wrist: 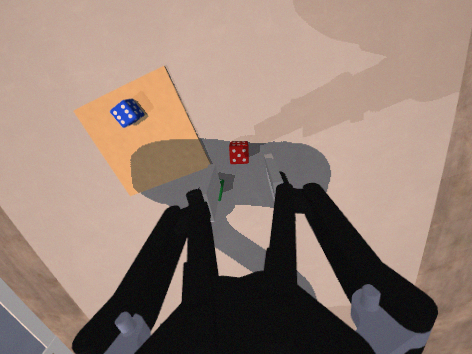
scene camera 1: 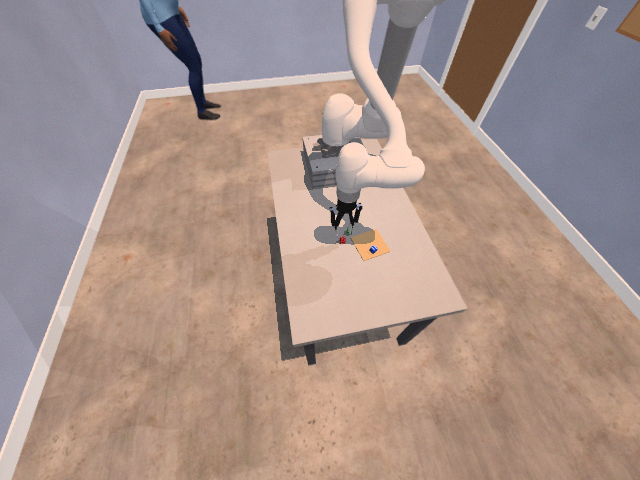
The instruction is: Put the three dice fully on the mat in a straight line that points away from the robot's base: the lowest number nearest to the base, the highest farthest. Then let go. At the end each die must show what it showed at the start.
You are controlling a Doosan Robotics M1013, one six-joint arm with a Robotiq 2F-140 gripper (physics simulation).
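Places are measured from the arm's base along level axes (x left, y back, z up), in centimetres.
Pixels of known places: gripper, between the fingertips: (wrist: 241, 170) (scene camera 1: 342, 232); arm's base, origin of its link: (scene camera 1: 335, 147).
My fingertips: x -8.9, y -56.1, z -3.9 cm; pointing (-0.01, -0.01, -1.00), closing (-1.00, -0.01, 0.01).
Ahead of a thing's pixels: the offset from my fingertips to its top centre. Level surfaces: height alone.
My gripper (scene camera 1: 344, 231) (wrist: 241, 170) points down above the table, partly open and empty, its fingertips just behind the red die. The blue die @(dx +13.1, dy -7.9, dz -4.7 cm) (scene camera 1: 373, 249) (wrist: 127, 113) rests on the orange mat @(dx +12.8, dy -4.1, dz -7.2 cm) (scene camera 1: 364, 255) (wrist: 150, 82), near the mat's far edge from the base. The red die @(dx +0.3, dy +0.0, dz -5.1 cm) (scene camera 1: 342, 240) (wrist: 239, 152) stands on the table beside the mat; in the wrist view it shows ahead of the gap between the fingers. The green die @(dx +4.9, dy +4.8, dz -5.1 cm) (scene camera 1: 347, 230) (wrist: 221, 191) is mostly hidden; a thin green strip shows beside the left fingertip in the wrist view.
The table @(dz -7.6 cm) (scene camera 1: 361, 294) has its far-from-base edge toward the scene camera. A grey ridged block (scene camera 1: 323, 178) stands on the table near the arm's base. The gripper's shadow covers part of the mat. A person (scene camera 1: 192, 56) stands on the floor at the back left, away from the table.
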